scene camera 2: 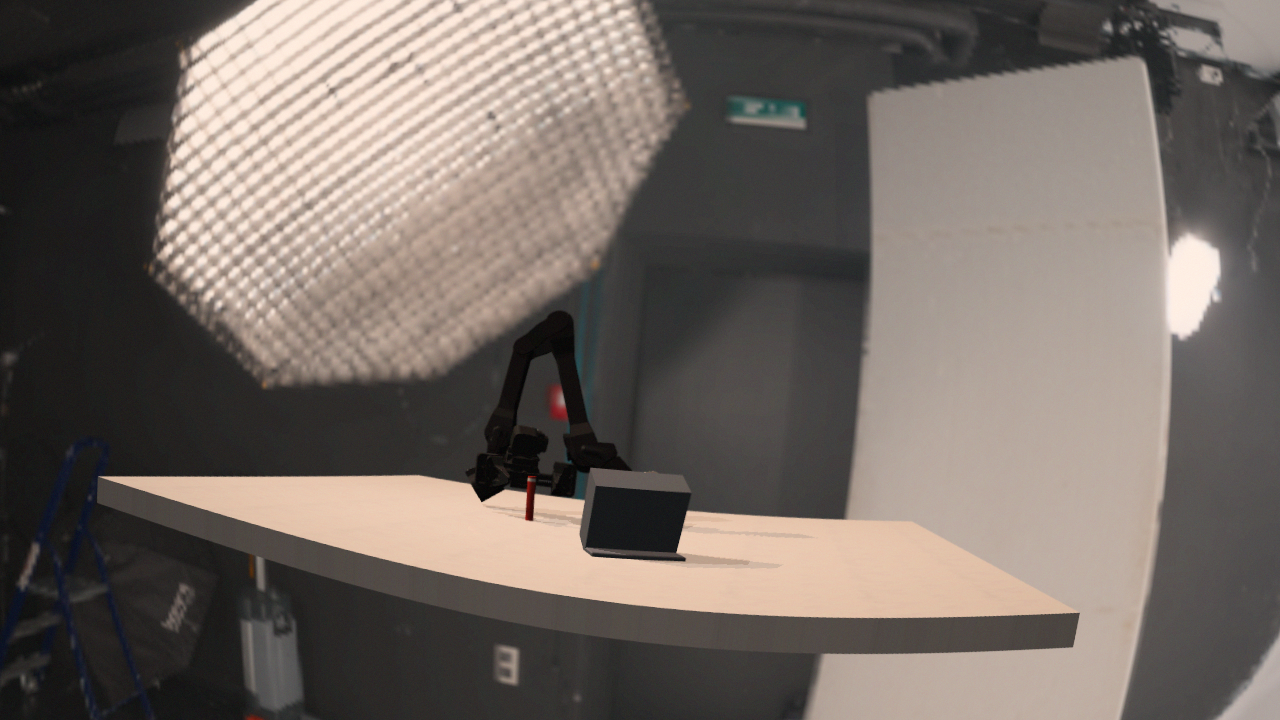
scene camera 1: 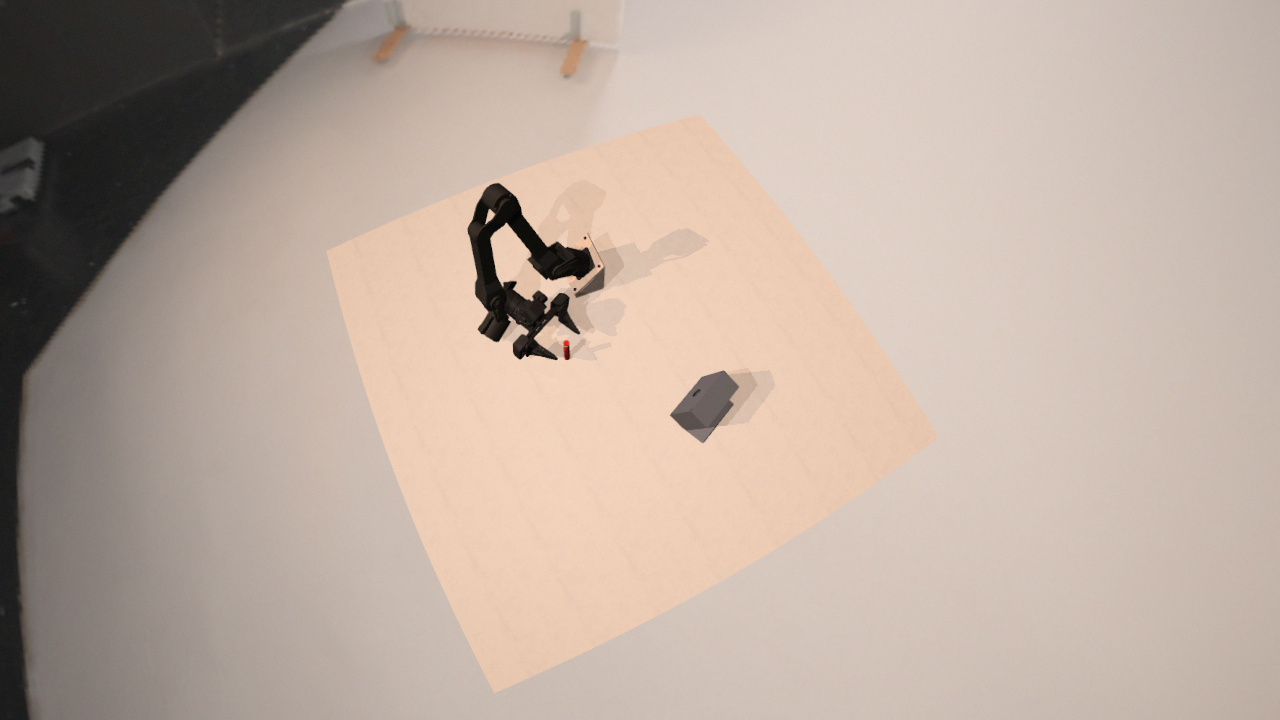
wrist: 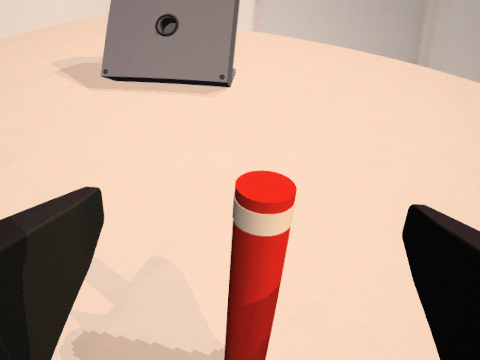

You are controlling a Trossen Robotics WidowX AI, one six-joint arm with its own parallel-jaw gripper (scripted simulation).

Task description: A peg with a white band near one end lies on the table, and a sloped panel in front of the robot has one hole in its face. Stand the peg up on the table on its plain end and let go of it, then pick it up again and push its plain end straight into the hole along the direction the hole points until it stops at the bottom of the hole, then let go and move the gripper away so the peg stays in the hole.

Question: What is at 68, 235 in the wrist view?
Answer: The gripper.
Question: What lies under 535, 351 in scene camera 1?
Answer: The gripper.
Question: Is the gripper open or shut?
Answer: Open.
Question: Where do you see a grey sloped panel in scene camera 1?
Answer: At 717, 388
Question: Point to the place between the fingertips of the gripper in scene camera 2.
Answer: At 532, 483
